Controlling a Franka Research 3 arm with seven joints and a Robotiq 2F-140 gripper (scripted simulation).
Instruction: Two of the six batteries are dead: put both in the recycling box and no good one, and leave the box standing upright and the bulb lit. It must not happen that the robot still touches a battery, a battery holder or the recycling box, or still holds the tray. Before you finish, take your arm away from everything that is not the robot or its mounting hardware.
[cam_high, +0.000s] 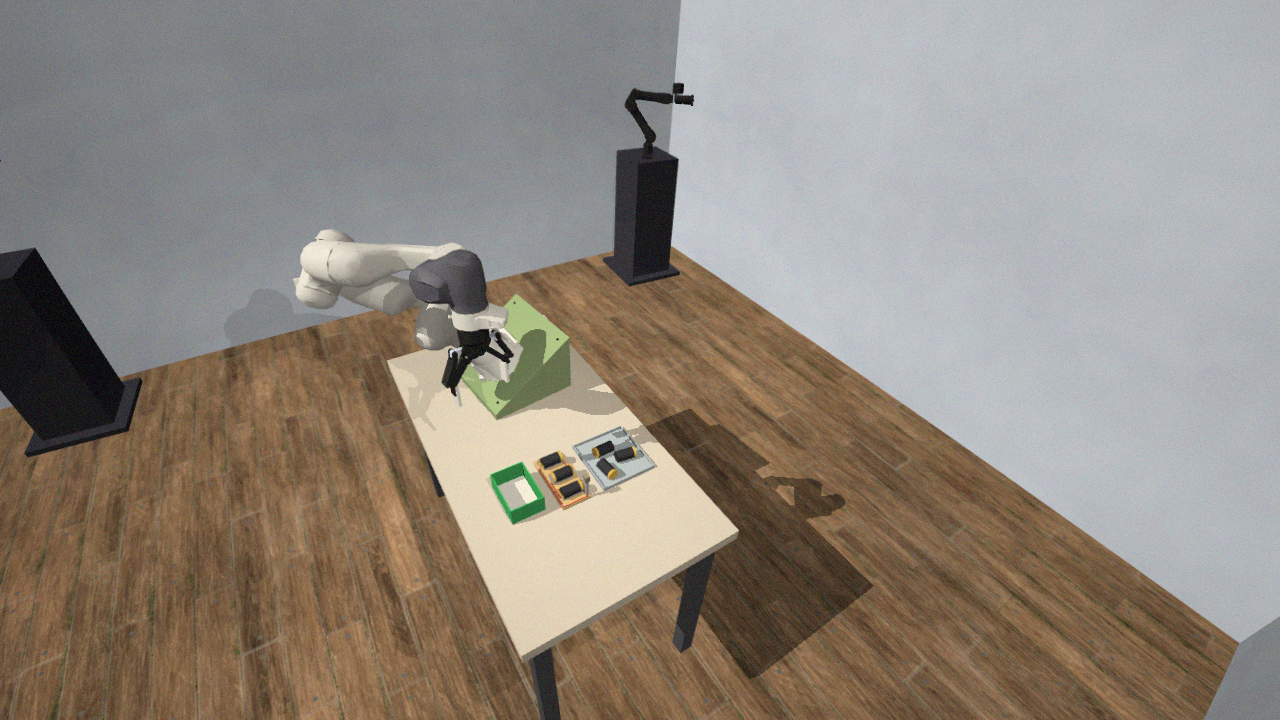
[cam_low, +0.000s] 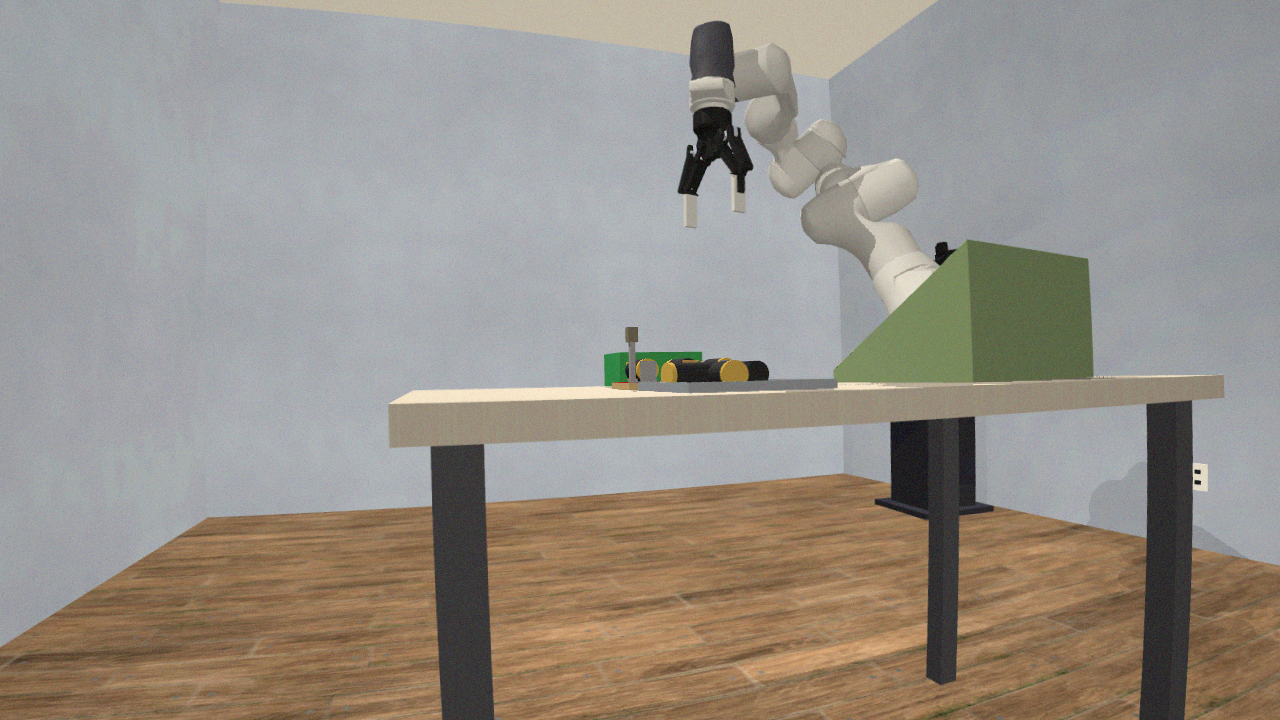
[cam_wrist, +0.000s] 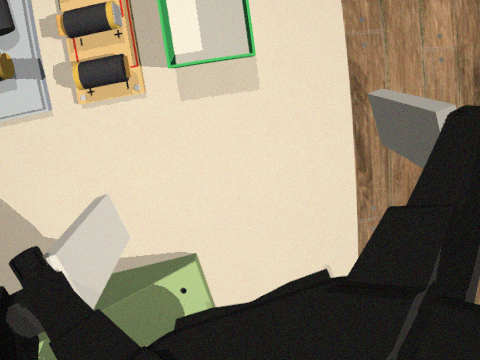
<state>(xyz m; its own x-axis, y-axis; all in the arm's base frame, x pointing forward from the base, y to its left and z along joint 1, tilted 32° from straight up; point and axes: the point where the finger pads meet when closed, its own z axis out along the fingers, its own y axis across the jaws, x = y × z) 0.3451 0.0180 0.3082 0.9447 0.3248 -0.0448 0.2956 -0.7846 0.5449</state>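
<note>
Right now my hand is 13 cm short of the battery holder, 16 cm to the right of it and 31 cm above it. From my hand the other things lie so: green recycling box 13 cm ahead, 3 cm to the left, 31 cm below; then grey tray 11 cm ahead, 34 cm to the left, 32 cm below; then bulb post 21 cm ahead, 20 cm to the left, 28 cm below.
</note>
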